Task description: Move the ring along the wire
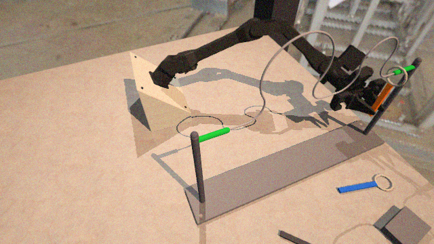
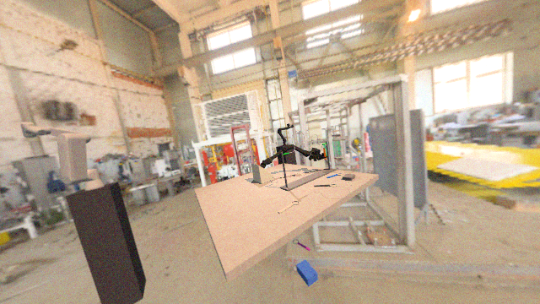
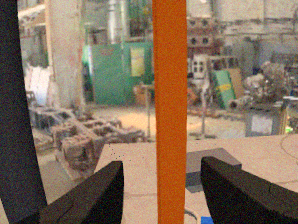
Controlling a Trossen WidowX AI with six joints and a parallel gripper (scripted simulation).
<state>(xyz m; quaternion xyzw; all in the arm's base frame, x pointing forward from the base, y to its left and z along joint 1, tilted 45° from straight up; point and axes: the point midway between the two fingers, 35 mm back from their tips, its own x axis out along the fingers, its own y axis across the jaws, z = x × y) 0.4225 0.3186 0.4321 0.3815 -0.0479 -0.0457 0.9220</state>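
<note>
My gripper tip is now 80 mm below the orange-handled ring and 20 mm past it. The rest, counted from my gripper tip: dark-handled ring: 340 mm to the right, 200 mm ahead, 150 mm below; blue-handled ring: 150 mm below, 130 mm ahead, 80 mm to the right; grey block: 260 mm ahead, 150 mm below, 110 mm to the right.
</note>
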